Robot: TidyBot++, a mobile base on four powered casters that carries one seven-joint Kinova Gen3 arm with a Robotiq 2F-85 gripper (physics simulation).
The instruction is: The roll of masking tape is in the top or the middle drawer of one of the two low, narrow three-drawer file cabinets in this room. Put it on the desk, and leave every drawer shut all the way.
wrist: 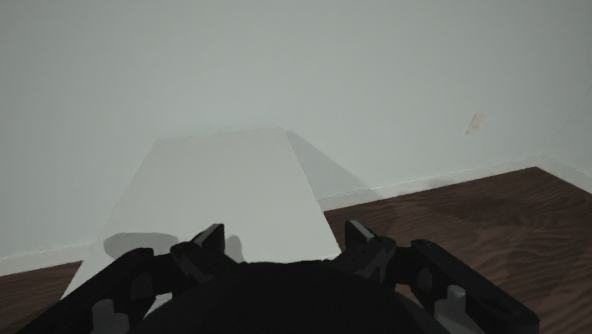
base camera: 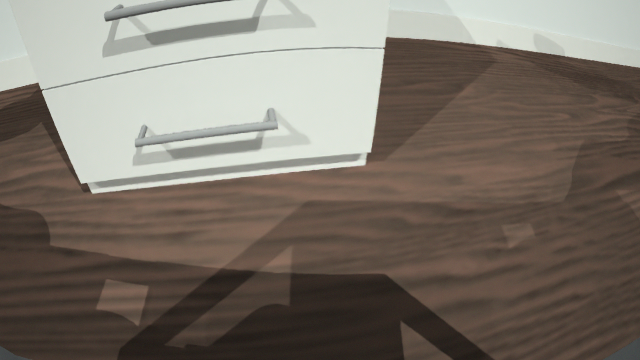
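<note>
A white file cabinet [base camera: 215, 100] [wrist: 220, 190] stands against the wall. In the base camera view its bottom drawer [base camera: 320, 95] and the lower part of the drawer above it [base camera: 340, 25] show, both flush, each with a grey bar handle. In the wrist view its flat white top shows below and beyond the fingers. My gripper [wrist: 285, 235] is open, with nothing between its fingers, over the near right part of the cabinet. The cabinet's front is hidden in the wrist view. The roll of masking tape and the desk do not show in either view.
A pale wall [wrist: 350, 65] with a white baseboard [base camera: 425, 27] [wrist: 415, 186] runs behind the cabinet. A wall outlet [wrist: 475, 123] is at the right, near a room corner. Dark wood floor [base camera: 450, 190] [wrist: 475, 225] lies in front of and to the right of the cabinet, with shadows across it.
</note>
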